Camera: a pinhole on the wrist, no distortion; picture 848 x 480 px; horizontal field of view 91.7 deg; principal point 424.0 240.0 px. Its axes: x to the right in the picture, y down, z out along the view. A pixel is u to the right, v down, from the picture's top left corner.
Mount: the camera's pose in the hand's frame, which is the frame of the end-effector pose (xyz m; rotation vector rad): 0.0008 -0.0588 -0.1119 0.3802 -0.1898 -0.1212
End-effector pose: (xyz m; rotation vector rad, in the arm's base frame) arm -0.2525 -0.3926 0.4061 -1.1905 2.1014 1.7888
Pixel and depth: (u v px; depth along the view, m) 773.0 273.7 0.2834
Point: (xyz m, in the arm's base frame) -0.3354 -0.3026 0.1143
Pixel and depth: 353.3 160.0 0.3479
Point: -0.0754 -0.1752 0.2508
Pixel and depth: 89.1 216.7 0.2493
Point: -0.0301 -0.2047 0.4244
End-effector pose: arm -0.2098 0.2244 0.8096 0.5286 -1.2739 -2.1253
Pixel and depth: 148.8 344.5 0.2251
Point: -0.1438 0.4319 0.8010
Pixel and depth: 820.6 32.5 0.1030
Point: -0.2957 0.2191 0.6567
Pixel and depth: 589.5 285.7 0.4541
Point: -0.5465 0.4648 0.7888
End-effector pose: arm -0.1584 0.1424 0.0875 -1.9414 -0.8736 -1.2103
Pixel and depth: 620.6 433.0 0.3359
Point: -0.0409 0.4215 0.0973
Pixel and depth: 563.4 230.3 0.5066
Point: -0.1892 0.6096 0.0732
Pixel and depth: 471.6 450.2 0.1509
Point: -0.1701 0.2124 0.0702
